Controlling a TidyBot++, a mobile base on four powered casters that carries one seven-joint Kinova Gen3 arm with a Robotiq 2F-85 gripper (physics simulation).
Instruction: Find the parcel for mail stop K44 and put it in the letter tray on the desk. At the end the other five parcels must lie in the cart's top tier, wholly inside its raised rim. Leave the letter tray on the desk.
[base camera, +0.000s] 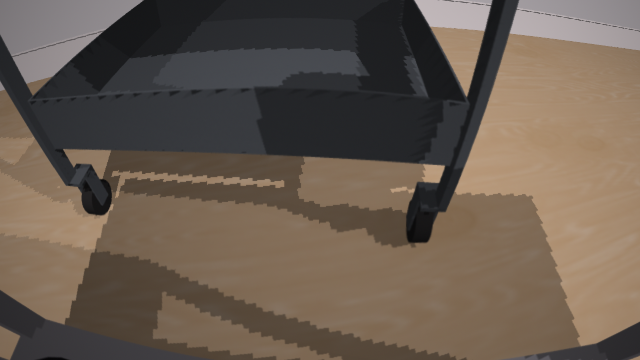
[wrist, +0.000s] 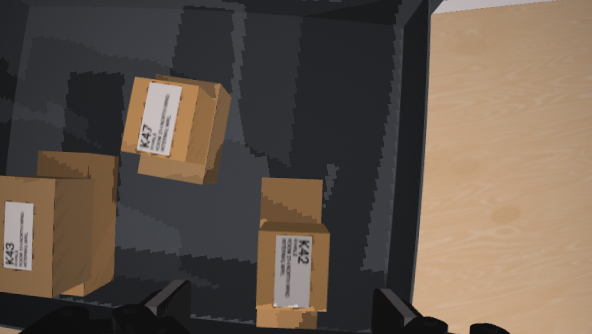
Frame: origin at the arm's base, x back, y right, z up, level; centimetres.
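Seen in the pictures: gripper, fingertip midpoint: (wrist: 281, 306).
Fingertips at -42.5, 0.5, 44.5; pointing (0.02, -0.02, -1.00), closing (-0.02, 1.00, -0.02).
Observation:
A point is followed by its place in that frame, as x, y, z.
In the wrist view, the cart's top tier (wrist: 414, 150) @[-51.6, 11.1, 31.5] holds stacked parcels. The K42 parcel (wrist: 293, 270) @[-42.0, 1.0, 36.8] sits on another parcel (wrist: 292, 199) @[-46.6, 0.6, 31.8] whose label is hidden. The K43 parcel (wrist: 42, 230) @[-43.2, -18.0, 36.8] at the left edge sits on another parcel (wrist: 104, 215) @[-43.5, -17.8, 28.7], label hidden. The K47 parcel (wrist: 162, 117) @[-52.2, -9.2, 36.6] lies turned at the upper left, seemingly on another parcel (wrist: 212, 140) @[-51.3, -6.8, 30.8]. No K44 label, letter tray or desk shows. My gripper (wrist: 281, 306) @[-42.5, 0.5, 44.5] is open, its fingers apart on either side of the K42 parcel in the view, apparently above it, with nothing held.
In the base camera view, the cart's lower tier (base camera: 150, 122) @[-33.1, -16.3, -23.0] stands in front of the base, with a post (base camera: 482, 80) @[-31.7, 11.0, -16.7] at the right and casters (base camera: 96, 196) @[-33.9, -30.3, -35.7] (base camera: 419, 220) @[-32.7, 10.0, -35.1] on the wooden floor (base camera: 575, 125) @[-61.0, 53.2, -39.7]. A wall (base camera: 575, 15) @[-117.0, 86.2, -30.0] is behind.

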